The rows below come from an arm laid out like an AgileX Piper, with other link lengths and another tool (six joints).
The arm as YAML. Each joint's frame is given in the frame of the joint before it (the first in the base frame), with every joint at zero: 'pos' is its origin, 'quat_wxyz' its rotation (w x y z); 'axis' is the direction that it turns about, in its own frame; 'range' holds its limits. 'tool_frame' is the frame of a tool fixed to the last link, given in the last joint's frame.
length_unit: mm
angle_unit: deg
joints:
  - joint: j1
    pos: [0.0, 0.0, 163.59]
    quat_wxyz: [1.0, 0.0, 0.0, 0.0]
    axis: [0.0, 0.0, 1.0]
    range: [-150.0, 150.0]
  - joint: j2
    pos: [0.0, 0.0, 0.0]
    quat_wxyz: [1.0, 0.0, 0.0, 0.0]
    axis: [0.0, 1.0, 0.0]
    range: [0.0, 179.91]
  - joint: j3
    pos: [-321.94, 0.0, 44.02]
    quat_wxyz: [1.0, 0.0, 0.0, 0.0]
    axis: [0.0, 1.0, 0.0]
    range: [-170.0, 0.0]
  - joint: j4
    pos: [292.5, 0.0, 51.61]
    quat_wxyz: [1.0, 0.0, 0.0, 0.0]
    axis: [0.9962, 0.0, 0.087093]
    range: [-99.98, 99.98]
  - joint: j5
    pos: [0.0, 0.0, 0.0]
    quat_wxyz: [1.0, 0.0, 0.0, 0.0]
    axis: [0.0, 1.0, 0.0]
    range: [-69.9, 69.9]
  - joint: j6
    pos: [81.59, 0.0, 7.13]
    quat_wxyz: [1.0, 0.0, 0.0, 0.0]
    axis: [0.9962, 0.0, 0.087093]
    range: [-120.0, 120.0]
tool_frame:
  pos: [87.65, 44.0, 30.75]
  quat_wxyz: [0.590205, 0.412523, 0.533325, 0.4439]
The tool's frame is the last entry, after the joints.
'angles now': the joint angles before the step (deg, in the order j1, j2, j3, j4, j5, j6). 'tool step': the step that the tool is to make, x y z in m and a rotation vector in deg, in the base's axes. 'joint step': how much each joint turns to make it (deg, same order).
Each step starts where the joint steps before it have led.
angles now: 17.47, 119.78, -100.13, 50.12, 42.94, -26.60
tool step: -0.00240, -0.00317, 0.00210, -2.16, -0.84, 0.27
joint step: 0.00, -0.78, 0.00, -3.03, 0.18, 0.98
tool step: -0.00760, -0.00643, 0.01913, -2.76, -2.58, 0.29
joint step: 0.00, -2.71, 0.00, -4.54, 0.45, 1.58
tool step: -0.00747, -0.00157, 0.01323, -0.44, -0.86, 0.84
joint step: 0.00, -1.60, 0.00, -0.91, 1.15, 0.12
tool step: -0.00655, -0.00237, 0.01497, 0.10, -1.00, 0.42
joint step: -0.11, -1.65, 0.00, -0.36, 0.82, 0.10
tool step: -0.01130, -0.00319, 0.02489, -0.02, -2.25, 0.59
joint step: 0.00, -2.76, 0.00, -0.78, 0.80, 0.04
